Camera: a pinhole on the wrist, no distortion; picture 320 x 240 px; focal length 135.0 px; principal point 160.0 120.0 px. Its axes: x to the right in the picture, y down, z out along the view. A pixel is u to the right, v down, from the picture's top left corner.
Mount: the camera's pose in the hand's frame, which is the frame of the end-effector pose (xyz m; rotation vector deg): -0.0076 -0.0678 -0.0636 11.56 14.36 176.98
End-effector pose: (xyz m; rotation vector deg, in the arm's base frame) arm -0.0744 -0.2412 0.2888 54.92 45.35 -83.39
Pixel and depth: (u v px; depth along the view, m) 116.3 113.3 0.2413
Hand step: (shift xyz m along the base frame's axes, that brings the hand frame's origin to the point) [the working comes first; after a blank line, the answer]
In the camera's frame: -0.0781 -0.0120 0.2413

-0.0406 -0.1858 -0.0226
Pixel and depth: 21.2 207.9 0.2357
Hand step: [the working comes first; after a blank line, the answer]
In the camera's frame: -0.2423 0.1535 0.2357

-0.2114 -0.2372 -0.1729
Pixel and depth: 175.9 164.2 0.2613
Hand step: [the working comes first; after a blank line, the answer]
In the camera's frame: 0.0308 0.0856 0.2613

-0.1337 -0.1729 0.0911
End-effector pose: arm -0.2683 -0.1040 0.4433 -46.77 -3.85 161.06
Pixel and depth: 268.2 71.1 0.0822
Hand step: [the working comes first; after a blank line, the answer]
In the camera's frame: 0.0659 -0.0298 0.0822

0.0439 0.0089 0.0516
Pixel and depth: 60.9 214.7 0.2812
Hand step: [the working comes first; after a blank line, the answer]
In the camera's frame: -0.2064 0.1973 0.2812

-0.2615 0.2750 0.0872
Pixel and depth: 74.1 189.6 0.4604
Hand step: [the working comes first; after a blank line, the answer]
In the camera's frame: -0.2930 0.2374 0.4604

-0.4392 0.3159 0.1764
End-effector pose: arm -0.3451 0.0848 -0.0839 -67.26 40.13 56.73
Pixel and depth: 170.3 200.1 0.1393
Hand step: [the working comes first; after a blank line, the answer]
In the camera's frame: 0.0106 0.0827 0.1393

0.1102 0.0742 0.0781
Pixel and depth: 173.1 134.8 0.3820
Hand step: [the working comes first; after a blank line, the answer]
In the camera's frame: 0.0371 0.0419 0.3820

0.0307 0.3074 0.1013
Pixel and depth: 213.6 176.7 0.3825
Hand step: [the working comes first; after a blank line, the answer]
In the camera's frame: 0.1519 0.1606 0.3825

0.0809 0.3017 0.2586
